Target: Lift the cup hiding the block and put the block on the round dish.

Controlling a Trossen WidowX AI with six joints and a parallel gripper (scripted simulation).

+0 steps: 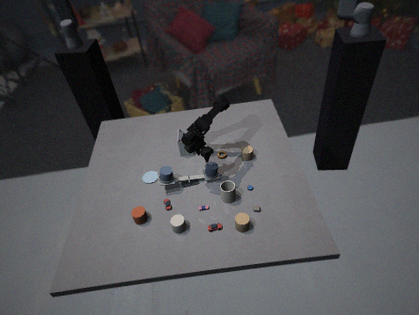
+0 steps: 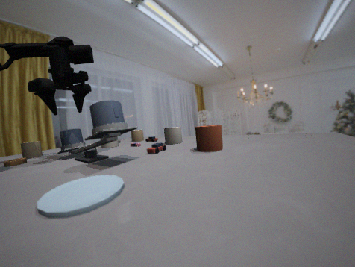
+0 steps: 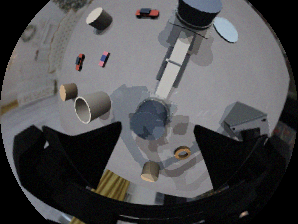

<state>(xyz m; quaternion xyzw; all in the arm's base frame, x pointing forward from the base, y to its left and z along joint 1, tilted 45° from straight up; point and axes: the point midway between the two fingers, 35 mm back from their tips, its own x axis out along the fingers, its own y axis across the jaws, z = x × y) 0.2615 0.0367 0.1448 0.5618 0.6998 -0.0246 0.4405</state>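
Now: gripper tip 40 mm to the right of the block and 110 mm above it. The rest, counted from my gripper tip: pale blue round dish (340 mm to the right, 140 mm below); small balance (40 mm ahead, 90 mm to the right, 110 mm below); blue cup (80 mm ahead, 220 mm to the right, 40 mm below).
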